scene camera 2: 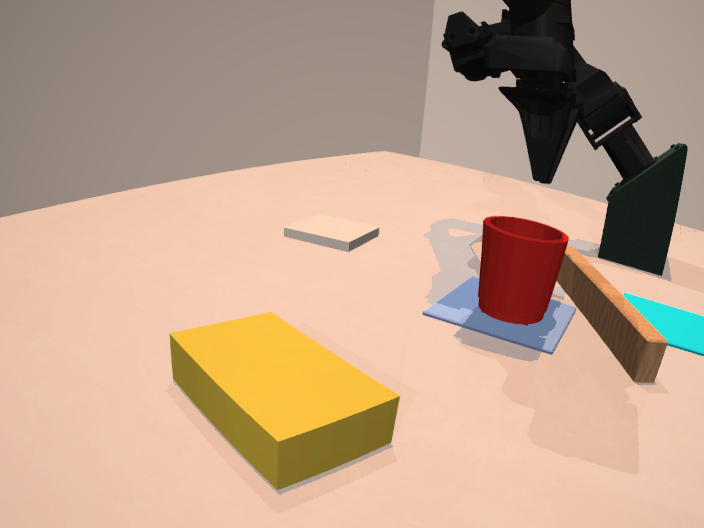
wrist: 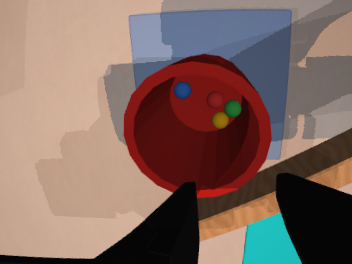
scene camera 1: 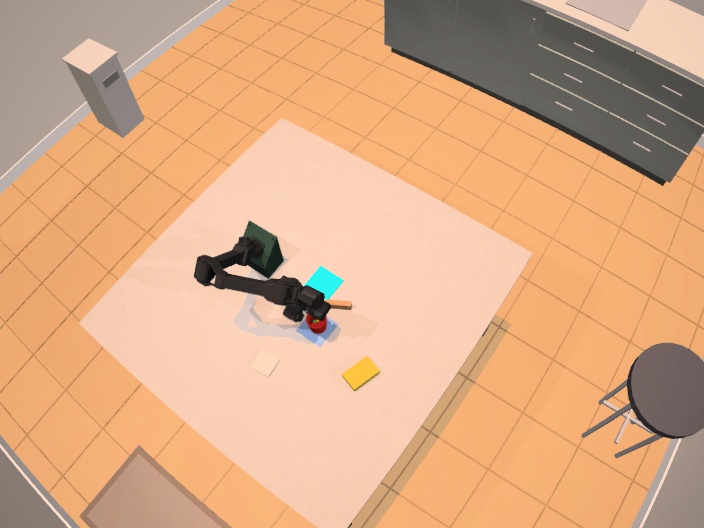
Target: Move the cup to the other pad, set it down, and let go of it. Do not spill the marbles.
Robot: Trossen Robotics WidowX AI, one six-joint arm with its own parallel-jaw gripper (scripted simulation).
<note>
In view: the gripper [scene camera 2: 542,182], a red cup [scene camera 2: 520,260] and a yellow block [scene camera 2: 293,409].
The red cup is seen too in the wrist view [wrist: 172,141]. The yellow block is seen too in scene camera 1 [scene camera 1: 361,373]. The gripper is seen too in the wrist view [wrist: 236,189]. The wrist view misses the yellow block: it is out of frame.
</note>
